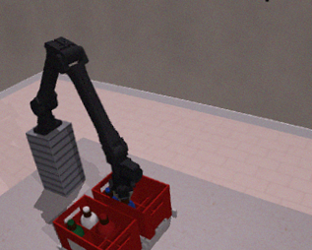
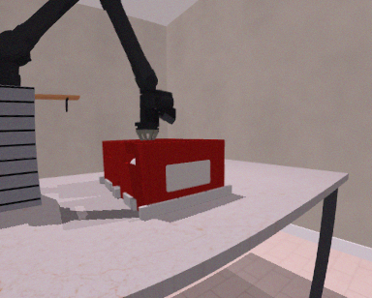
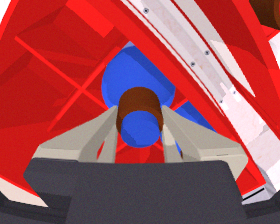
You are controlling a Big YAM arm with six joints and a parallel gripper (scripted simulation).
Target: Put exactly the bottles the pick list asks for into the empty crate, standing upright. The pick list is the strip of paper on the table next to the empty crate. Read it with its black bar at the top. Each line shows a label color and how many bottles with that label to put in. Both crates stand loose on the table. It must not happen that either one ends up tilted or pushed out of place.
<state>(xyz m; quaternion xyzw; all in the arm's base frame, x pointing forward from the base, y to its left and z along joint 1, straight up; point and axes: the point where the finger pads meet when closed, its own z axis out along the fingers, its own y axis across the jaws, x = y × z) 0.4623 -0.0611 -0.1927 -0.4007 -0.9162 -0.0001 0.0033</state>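
Right now the green-label bottle is 100 mm behind my hand, 220 mm to the right of it and 60 mm below it. Also, from my hand: blue bottle: 90 mm behind, 60 mm below; white-label bottle: 100 mm behind, 130 mm to the right, 60 mm below; red-label bottle: 10 mm behind, 130 mm to the right, 60 mm below.
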